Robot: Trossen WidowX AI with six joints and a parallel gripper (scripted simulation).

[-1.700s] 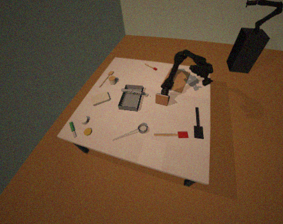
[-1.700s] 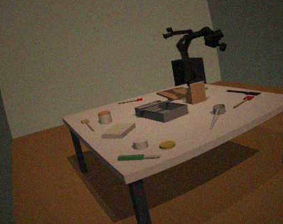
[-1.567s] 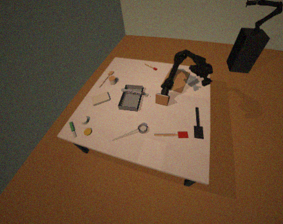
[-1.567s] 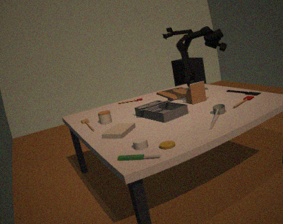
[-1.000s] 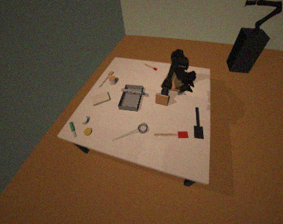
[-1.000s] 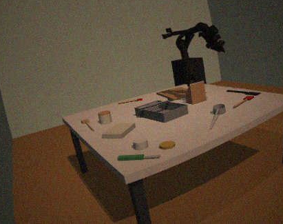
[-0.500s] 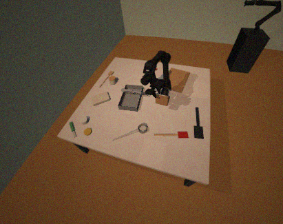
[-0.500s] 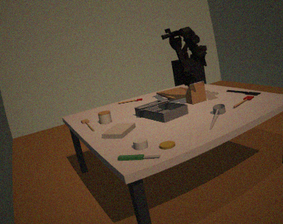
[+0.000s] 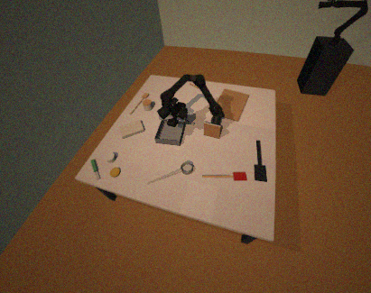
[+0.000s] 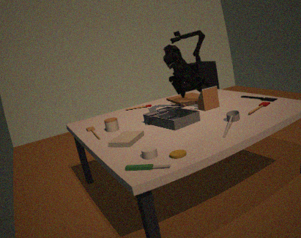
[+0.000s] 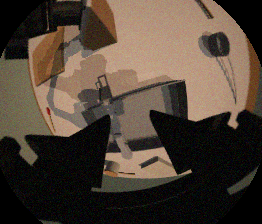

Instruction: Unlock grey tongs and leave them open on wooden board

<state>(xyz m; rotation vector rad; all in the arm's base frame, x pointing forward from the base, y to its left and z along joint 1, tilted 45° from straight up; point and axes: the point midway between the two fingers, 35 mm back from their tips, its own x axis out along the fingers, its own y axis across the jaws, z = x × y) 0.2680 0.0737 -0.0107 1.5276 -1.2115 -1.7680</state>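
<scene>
The grey roasting tin lies 110 mm below my gripper tip, 80 mm ahead of it and 20 mm to the right of it. Also, from my gripper tip: red spatula: 390 mm behind, 310 mm to the left, 130 mm below; then beige slab: 410 mm ahead, 130 mm below, 40 mm to the left; then wooden board: 390 mm to the right, 350 mm behind, 130 mm below.
</scene>
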